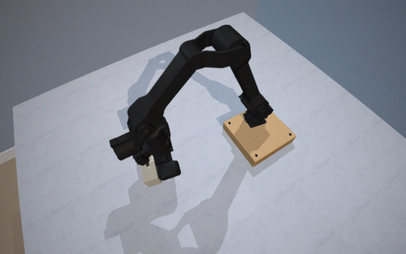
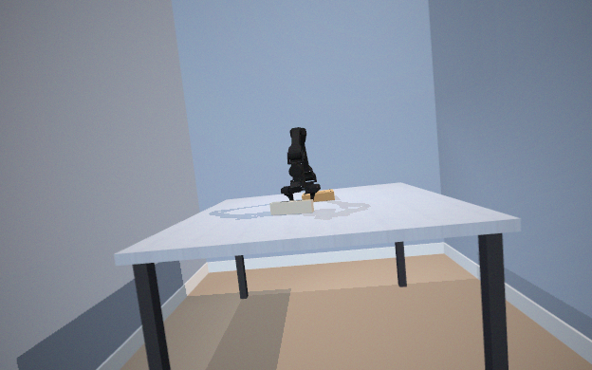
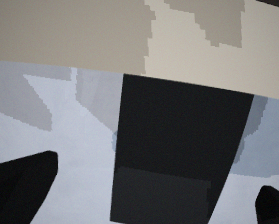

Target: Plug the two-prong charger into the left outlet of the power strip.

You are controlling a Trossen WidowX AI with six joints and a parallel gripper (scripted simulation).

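The charger lies 40 mm ahead of my gripper tip and 10 mm above it.
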